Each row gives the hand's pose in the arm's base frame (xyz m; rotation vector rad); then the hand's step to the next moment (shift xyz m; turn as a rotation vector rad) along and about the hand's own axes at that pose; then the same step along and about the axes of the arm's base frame.
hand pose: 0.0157 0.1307 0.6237 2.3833 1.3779 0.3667
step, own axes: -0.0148 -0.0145 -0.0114 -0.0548 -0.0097 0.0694
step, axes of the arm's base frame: -0.0230 -0.0042 0.0034 -0.0069 -0.0557 -0.0690
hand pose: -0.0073 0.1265 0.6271 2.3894 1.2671 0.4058
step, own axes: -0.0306 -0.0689 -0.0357 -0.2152 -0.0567 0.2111
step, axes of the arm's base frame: -0.0816 0.0170 -0.0036 -0.0670 -0.1961 -0.2261
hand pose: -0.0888 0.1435 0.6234 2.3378 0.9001 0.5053
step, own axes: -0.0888 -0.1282 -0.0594 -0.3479 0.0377 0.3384
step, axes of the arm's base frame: -0.1552 0.0380 -0.0481 -0.0476 -0.3944 -0.2814
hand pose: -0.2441 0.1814 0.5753 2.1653 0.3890 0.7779
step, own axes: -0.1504 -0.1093 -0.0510 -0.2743 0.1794 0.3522
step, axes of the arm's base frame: -0.1501 0.0242 -0.1185 0.0205 -0.4566 -0.1503
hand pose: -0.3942 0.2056 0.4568 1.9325 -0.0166 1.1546
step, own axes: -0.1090 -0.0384 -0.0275 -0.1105 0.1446 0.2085
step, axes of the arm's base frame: -0.0661 0.0003 -0.0987 0.0261 -0.2743 -0.0261
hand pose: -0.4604 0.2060 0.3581 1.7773 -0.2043 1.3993
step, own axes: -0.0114 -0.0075 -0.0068 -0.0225 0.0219 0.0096
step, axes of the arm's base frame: -0.0047 0.0054 -0.0135 -0.0141 -0.0284 -0.0085
